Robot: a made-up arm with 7 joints.
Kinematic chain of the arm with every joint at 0, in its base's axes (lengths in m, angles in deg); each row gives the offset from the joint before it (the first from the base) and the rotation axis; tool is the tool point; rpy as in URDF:
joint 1: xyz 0 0 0.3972 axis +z
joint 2: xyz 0 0 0 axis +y
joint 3: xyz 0 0 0.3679 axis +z
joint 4: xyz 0.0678 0 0 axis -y
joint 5: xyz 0.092 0 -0.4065 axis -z
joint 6: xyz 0 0 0 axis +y
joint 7: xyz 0.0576 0 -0.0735 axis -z
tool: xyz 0 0 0 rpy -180 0 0
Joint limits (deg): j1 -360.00..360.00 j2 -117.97..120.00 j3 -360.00..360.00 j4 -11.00..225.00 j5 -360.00..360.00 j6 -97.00..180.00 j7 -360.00..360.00
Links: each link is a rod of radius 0.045 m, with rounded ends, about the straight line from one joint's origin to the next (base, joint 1, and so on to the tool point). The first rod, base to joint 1, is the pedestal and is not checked.
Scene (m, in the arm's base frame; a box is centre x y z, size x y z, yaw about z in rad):
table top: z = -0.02
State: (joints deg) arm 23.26 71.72 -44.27 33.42 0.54 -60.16 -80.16
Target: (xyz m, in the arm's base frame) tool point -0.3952 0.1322 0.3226
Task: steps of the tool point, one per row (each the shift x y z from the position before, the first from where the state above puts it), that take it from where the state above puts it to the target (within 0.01 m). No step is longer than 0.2 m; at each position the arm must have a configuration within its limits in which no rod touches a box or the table.
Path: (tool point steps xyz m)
1: 0.0038 0.1645 -0.0514
2: -0.0591 0.1613 -0.0226
3: -0.1169 0.1283 0.0067
4: -0.1557 0.0704 0.0339
5: -0.1660 -0.0013 0.0566
6: -0.1437 -0.0727 0.0731
7: -0.0922 -0.1285 0.0821

